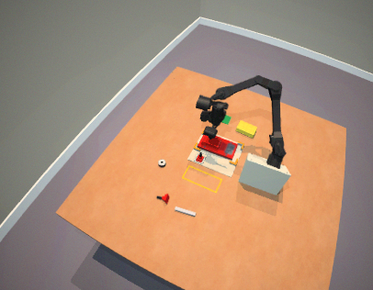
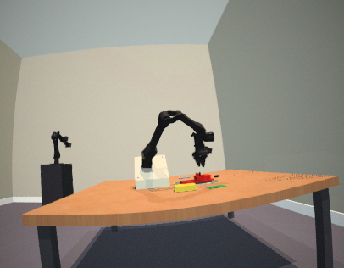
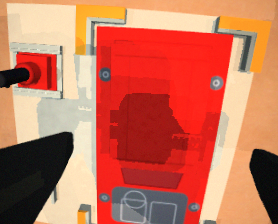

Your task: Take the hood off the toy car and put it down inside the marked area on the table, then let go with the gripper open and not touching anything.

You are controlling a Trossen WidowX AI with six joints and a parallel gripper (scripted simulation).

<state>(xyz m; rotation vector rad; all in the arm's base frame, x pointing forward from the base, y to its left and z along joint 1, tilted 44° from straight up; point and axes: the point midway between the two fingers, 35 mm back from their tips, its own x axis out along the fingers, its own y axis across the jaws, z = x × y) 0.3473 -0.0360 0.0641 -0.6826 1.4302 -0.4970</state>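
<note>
My gripper tip is 60 mm above the red hood. Also, from my gripper tip: green flat piece (220 mm to the right, 100 mm below, 30 mm ahead); yellow block (200 mm to the right, 140 mm behind, 90 mm below); pale base plate (90 mm below, 40 mm behind, 20 mm to the left).
</note>
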